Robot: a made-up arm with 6 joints.
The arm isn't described. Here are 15 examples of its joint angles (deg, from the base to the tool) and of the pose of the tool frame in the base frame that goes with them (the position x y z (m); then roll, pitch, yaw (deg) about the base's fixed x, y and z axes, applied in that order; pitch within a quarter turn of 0, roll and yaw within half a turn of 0).
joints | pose
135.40 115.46 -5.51 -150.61 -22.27 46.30 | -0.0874 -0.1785 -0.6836 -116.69 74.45 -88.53
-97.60 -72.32 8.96 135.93 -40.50 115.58 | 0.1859 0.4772 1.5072 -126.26 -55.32 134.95
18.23 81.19 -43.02 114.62 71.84 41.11 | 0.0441 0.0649 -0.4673 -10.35 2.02 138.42
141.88 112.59 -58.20 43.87 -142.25 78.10 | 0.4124 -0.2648 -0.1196 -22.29 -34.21 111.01
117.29 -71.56 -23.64 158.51 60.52 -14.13 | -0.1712 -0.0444 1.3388 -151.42 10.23 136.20
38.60 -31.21 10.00 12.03 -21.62 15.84 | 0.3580 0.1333 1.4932 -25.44 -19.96 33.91
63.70 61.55 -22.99 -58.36 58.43 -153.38 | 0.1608 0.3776 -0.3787 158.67 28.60 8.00
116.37 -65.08 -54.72 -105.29 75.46 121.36 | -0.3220 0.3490 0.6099 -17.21 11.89 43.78
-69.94 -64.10 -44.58 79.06 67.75 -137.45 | 0.0598 -0.3736 1.0074 32.82 -16.98 1.89
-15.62 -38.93 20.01 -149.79 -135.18 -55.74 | 0.2296 0.0482 1.6172 71.50 17.06 142.60
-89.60 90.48 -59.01 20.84 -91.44 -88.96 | -0.1070 0.2617 -0.1842 -123.21 -54.85 128.56
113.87 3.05 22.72 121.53 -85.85 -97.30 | -0.5001 0.7669 1.3446 27.80 -31.03 16.67
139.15 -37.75 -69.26 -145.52 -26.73 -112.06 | -0.4001 0.1385 0.2118 -97.16 8.67 154.08
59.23 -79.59 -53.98 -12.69 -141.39 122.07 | 0.2576 0.2442 0.8539 32.56 62.46 -138.02
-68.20 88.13 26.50 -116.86 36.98 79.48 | 0.4321 -0.8125 -0.5607 -29.65 56.31 -143.53
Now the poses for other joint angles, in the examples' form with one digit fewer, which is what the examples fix.
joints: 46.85 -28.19 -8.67 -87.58 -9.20 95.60
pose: 0.413 0.489 1.030 -11.2 -18.9 56.6
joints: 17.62 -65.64 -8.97 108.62 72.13 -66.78
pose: -0.128 -0.022 1.517 -81.7 -5.1 82.5
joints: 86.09 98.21 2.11 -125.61 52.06 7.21
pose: -0.163 0.339 -0.722 -13.2 34.2 -43.1
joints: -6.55 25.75 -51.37 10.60 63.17 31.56
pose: 0.347 -0.189 -0.119 -34.0 14.2 3.2
